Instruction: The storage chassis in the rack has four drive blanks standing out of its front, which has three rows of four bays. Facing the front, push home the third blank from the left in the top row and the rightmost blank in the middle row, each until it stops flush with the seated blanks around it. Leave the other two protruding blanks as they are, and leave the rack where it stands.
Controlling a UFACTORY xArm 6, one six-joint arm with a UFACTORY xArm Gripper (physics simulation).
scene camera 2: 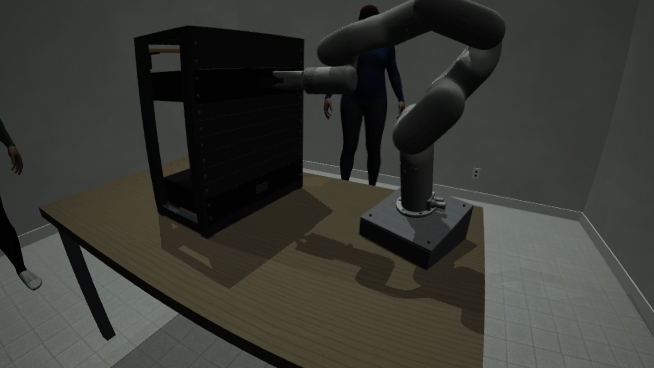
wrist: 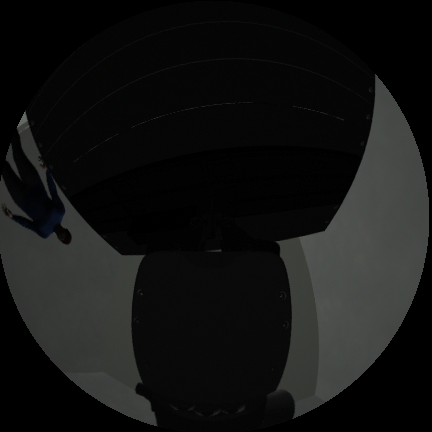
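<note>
The dark rack point(scene camera 2: 195, 145) stands upright on the table. The storage chassis point(scene camera 2: 230, 84) point(wrist: 310, 182) is a near-black band in its upper part, below a plain top panel. My gripper point(scene camera 2: 274, 76) point(wrist: 212, 193) is shut and empty, level with the chassis and pointing at its front. In the scene view its tips are at or very near the chassis face, toward the far side; contact cannot be made out. Faint bay outlines show in the wrist view. The individual blanks are too dark to tell which stand out, and the gripper body hides part of the front.
The wooden table point(scene camera 2: 360, 320) carries the rack and the arm's base block point(scene camera 2: 415, 225). Ribbed dark panels point(scene camera 2: 250, 125) fill the rack front below the chassis, with a lower unit point(scene camera 2: 235, 192) near the bottom. A person in blue point(scene camera 2: 367, 85) point(wrist: 42, 210) stands behind the table.
</note>
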